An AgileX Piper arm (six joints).
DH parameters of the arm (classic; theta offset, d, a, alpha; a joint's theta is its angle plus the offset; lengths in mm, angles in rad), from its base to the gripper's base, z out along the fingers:
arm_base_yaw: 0 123 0 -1.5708
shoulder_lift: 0.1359 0 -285 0
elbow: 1.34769 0 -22 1.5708
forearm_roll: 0 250.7 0 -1.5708
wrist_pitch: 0 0 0 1.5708
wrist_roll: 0 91 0 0
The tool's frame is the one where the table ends.
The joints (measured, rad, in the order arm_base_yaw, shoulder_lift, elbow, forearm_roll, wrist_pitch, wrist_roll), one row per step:
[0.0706, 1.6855, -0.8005, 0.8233, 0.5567, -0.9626]
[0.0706, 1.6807, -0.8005, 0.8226, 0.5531, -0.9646]
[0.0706, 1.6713, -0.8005, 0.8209, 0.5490, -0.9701]
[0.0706, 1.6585, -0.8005, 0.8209, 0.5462, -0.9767]
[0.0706, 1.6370, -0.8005, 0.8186, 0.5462, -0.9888]
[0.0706, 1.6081, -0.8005, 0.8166, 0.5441, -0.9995]
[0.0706, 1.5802, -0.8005, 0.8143, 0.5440, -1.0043]
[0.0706, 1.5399, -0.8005, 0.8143, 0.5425, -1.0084]
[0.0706, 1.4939, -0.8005, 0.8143, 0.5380, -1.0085]
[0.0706, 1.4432, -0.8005, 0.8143, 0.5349, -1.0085]
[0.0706, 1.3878, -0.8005, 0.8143, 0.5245, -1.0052]
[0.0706, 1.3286, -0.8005, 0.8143, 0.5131, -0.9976]
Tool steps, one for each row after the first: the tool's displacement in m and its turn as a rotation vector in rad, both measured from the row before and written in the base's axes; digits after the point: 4 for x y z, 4 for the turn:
[0.0001, -0.0002, 0.0014, -0.0025, -0.0082, 0.0004]
[-0.0001, -0.0003, 0.0027, -0.0042, -0.0146, 0.0038]
[-0.0003, -0.0002, 0.0037, -0.0026, -0.0174, 0.0042]
[-0.0010, -0.0001, 0.0062, -0.0044, -0.0265, 0.0118]
[-0.0014, -0.0003, 0.0083, -0.0043, -0.0348, 0.0092]
[-0.0017, -0.0002, 0.0080, -0.0017, -0.0300, 0.0054]
[-0.0027, -0.0003, 0.0116, 0.0005, -0.0429, 0.0025]
[-0.0035, -0.0005, 0.0131, 0.0015, -0.0491, -0.0026]
[-0.0046, -0.0005, 0.0142, 0.0025, -0.0528, -0.0019]
[-0.0054, -0.0010, 0.0154, 0.0024, -0.0613, -0.0090]
[-0.0067, -0.0011, 0.0162, 0.0055, -0.0641, -0.0127]

